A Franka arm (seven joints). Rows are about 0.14 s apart.
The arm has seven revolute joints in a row. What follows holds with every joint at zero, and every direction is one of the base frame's.
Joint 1 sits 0.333 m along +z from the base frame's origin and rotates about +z.
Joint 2 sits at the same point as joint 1 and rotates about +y.
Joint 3 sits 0.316 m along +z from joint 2 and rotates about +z.
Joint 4 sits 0.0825 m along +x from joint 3 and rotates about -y.
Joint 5 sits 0.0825 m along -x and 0.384 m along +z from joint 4 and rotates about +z.
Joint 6 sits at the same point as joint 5 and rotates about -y.
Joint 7 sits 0.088 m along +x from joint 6 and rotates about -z.
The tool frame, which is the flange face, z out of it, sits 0.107 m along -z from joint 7; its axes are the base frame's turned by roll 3.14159, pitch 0 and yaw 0 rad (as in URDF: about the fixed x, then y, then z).
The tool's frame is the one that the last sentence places.
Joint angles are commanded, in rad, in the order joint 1, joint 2, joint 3, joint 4, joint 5, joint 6, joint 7. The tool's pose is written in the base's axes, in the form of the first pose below.
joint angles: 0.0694 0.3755 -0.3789 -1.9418 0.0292 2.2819 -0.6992
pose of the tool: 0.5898 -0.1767 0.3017 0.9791 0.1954 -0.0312 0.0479
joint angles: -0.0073 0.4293 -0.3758 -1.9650 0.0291 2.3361 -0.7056
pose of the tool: 0.5708 -0.2201 0.2655 0.9841 0.1643 -0.0463 0.0497
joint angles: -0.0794 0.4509 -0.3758 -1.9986 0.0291 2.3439 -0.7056
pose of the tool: 0.5414 -0.2581 0.2405 0.9886 0.1280 -0.0696 0.0391
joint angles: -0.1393 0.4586 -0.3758 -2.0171 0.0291 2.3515 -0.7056
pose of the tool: 0.5187 -0.2883 0.2297 0.9915 0.0980 -0.0790 0.0332
